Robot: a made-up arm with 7 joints.
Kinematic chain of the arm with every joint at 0, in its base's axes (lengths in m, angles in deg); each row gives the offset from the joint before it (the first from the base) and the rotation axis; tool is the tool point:
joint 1: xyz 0 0 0.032 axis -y
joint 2: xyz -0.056 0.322 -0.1 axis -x
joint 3: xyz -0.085 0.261 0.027 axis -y
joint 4: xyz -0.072 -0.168 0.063 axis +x
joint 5: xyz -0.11 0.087 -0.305 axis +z
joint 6: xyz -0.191 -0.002 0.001 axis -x
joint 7: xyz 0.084 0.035 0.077 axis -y
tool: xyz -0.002 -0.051 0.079
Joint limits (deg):
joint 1: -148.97..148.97
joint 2: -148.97..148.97
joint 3: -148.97..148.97
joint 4: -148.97..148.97
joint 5: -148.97..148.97
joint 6: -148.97..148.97
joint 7: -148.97..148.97
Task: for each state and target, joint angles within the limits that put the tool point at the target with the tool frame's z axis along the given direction. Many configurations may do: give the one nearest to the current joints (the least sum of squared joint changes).
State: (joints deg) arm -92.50 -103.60 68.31 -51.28 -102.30 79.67 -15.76
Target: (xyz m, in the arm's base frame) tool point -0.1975 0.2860 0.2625 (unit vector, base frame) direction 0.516 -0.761 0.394
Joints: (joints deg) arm -111.27 -80.60 70.99 -92.86 -121.20 79.44 -22.31
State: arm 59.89 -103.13 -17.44 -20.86 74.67 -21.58 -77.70
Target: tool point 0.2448 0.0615 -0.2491 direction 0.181 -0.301 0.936
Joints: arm 106.94 -148.97 -50.99 25.70 49.78 13.27 -24.90
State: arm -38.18 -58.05 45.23 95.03 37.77 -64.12 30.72
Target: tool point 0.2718 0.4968 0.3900 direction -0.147 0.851 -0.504
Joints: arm -90.71 -73.42 31.30 107.10 31.12 -77.22 31.21
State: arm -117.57 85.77 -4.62 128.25 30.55 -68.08 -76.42
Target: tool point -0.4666 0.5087 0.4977 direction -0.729 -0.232 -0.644
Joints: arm -106.66 99.56 -1.82 123.75 29.81 -117.06 -31.41
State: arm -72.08 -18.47 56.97 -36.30 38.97 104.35 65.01
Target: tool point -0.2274 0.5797 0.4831 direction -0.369 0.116 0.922
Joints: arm -116.15 -45.24 33.78 -22.44 57.30 117.63 51.38
